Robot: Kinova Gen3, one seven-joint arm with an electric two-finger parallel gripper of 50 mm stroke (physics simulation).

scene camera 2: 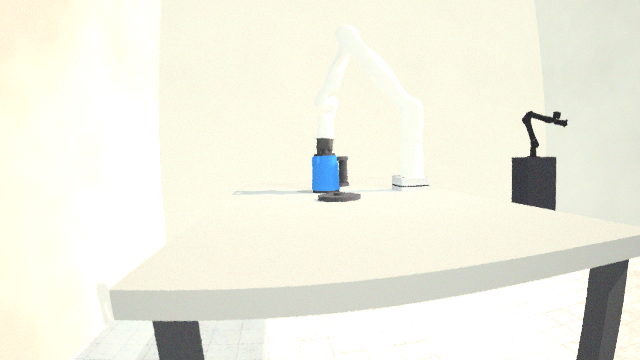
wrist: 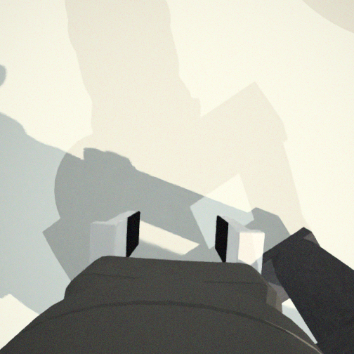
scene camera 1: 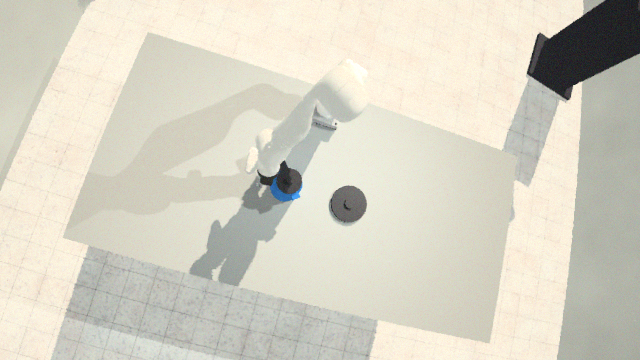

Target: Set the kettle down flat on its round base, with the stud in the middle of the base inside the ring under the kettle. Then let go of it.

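The blue kettle (scene camera 1: 280, 194) (scene camera 2: 325, 173) with a black lid (scene camera 1: 291, 181) stands upright on the table, off its base. Its dark handle (scene camera 2: 343, 171) (wrist: 320, 285) shows at the right in the wrist view, beside the right finger and outside the finger gap. The round dark base (scene camera 1: 358, 214) (scene camera 2: 352, 197) lies flat on the table, apart from the kettle, with a small stud (scene camera 1: 348, 204) in its middle. My gripper (wrist: 177, 229) (scene camera 1: 261, 186) is open and empty, pointing down beside the kettle on the handle's side. In scene camera 2 its fingers are hidden behind the kettle. The ring under the kettle is hidden.
The table (scene camera 1: 425, 250) (scene camera 2: 350, 295) carries the white arm (scene camera 1: 287, 135) (scene camera 2: 412, 140), whose links reach above the kettle's side. A black pedestal (scene camera 1: 590, 45) (scene camera 2: 533, 182) with a small black arm (scene camera 2: 531, 130) stands away from the table. Arm shadows cross the table near the kettle.
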